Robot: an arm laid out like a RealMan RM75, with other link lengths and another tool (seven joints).
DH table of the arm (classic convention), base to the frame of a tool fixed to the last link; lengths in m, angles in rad. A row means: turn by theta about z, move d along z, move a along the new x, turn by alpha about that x. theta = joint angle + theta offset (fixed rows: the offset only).
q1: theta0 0; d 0.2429; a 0; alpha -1.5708
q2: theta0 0; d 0; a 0; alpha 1.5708
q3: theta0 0; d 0.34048; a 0; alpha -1.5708
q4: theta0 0; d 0; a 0; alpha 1.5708
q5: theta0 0; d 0.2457; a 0; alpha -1.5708
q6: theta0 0; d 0; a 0; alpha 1.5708
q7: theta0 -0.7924; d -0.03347; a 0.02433; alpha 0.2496
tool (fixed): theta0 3.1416; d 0.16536; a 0; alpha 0
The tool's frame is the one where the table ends.
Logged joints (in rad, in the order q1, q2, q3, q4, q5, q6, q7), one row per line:
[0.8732 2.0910 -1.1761 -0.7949 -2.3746 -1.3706 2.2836]
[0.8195 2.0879 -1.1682 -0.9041 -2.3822 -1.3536 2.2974]
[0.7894 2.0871 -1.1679 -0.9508 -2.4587 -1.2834 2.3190]
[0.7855 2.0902 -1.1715 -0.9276 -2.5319 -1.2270 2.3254]
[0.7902 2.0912 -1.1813 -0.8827 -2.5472 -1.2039 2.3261]
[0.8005 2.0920 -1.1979 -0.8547 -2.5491 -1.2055 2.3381]
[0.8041 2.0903 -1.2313 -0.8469 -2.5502 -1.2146 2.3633]
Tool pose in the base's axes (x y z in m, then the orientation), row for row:
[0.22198 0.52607 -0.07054 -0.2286 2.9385 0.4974]
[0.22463 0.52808 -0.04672 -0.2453 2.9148 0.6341]
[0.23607 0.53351 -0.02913 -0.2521 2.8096 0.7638]
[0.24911 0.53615 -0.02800 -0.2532 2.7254 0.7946]
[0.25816 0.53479 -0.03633 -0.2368 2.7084 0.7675]
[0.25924 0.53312 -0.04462 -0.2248 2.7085 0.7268]
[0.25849 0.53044 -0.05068 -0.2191 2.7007 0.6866]
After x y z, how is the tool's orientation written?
As a rotation vector, in radians.
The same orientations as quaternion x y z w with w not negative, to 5 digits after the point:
[-0.07626 0.98023 0.16592 0.07620]
[-0.08173 0.97117 0.21127 0.07421]
[-0.08575 0.95562 0.25979 0.10935]
[-0.08790 0.94610 0.27584 0.14521]
[-0.08278 0.94674 0.26829 0.15764]
[-0.07883 0.94980 0.25487 0.16340]
[-0.07721 0.95173 0.24196 0.17233]

